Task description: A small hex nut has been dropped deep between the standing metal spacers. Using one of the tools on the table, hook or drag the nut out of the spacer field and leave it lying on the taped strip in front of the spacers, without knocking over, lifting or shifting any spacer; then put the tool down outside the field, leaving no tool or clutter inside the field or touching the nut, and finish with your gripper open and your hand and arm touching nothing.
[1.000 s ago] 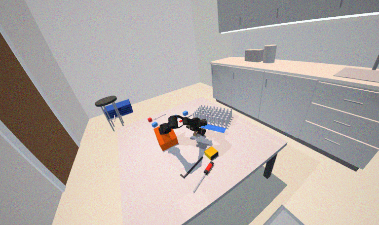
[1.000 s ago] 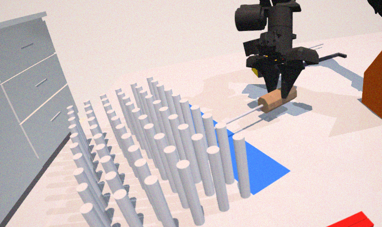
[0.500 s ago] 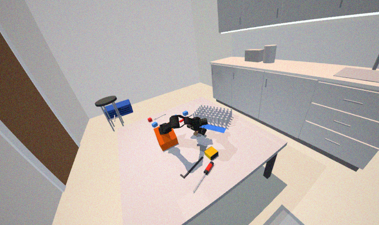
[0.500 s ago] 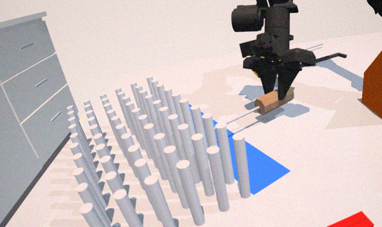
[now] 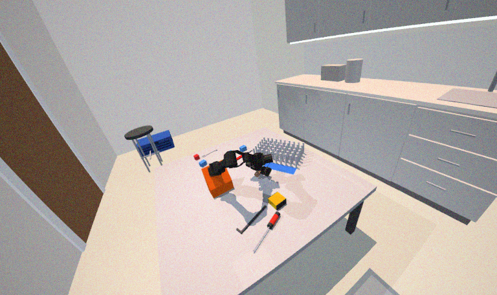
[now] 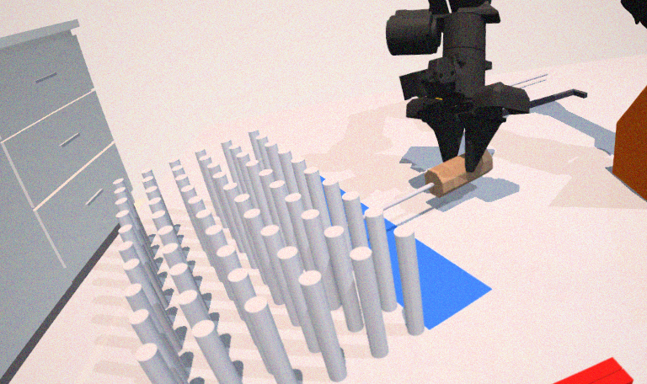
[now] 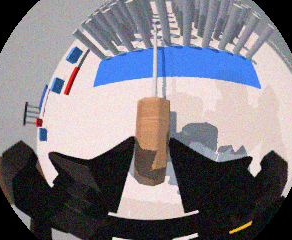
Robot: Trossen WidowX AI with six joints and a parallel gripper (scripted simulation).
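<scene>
The blue taped strip lies 140 mm ahead of my gripper tip, 40 mm to the left of it and 40 mm below it. Also, from my gripper tip: red flat tool (20 mm ahead, 340 mm to the left, 30 mm below); red cube (390 mm behind, 570 mm to the left, 20 mm below); yellow box (40 mm behind, 290 mm to the right, 20 mm below).
</scene>
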